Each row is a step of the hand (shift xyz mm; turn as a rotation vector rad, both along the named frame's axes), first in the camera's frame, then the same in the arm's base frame.
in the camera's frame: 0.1 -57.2 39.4 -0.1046 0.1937 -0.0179
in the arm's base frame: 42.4 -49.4 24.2 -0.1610 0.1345 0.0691
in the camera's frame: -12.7 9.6 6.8 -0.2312 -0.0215 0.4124
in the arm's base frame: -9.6 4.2 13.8 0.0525 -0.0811 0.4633
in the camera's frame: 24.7 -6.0 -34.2 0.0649 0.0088 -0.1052
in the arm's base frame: 2.7 1.8 -42.5 -0.0101 0.0261 -0.1207
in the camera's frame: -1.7 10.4 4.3 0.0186 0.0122 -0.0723
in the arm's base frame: -2.9 9.2 6.1 -0.0290 0.0132 -0.0686
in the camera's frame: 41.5 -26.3 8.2 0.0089 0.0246 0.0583
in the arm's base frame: 45.7 -7.0 -18.6 0.0287 0.0303 0.0484
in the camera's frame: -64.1 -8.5 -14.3 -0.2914 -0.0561 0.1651
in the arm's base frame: -53.2 -34.2 19.7 -0.1124 -0.1548 0.2806
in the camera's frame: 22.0 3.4 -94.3 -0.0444 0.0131 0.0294
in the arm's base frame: -34.9 4.9 -90.3 -0.0229 -0.0035 0.0497
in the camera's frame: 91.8 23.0 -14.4 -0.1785 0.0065 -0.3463
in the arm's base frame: 53.5 56.4 -55.9 -0.3228 -0.0902 -0.1987
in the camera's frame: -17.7 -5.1 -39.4 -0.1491 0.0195 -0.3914
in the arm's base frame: -32.6 -14.6 -24.9 -0.3294 -0.0700 -0.2498
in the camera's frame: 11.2 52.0 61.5 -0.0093 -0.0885 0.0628
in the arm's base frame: 22.0 56.5 54.1 0.0594 -0.0801 0.0439
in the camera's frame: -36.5 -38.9 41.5 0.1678 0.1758 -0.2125
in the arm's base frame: 8.9 -47.0 47.7 -0.0513 0.2118 -0.2381
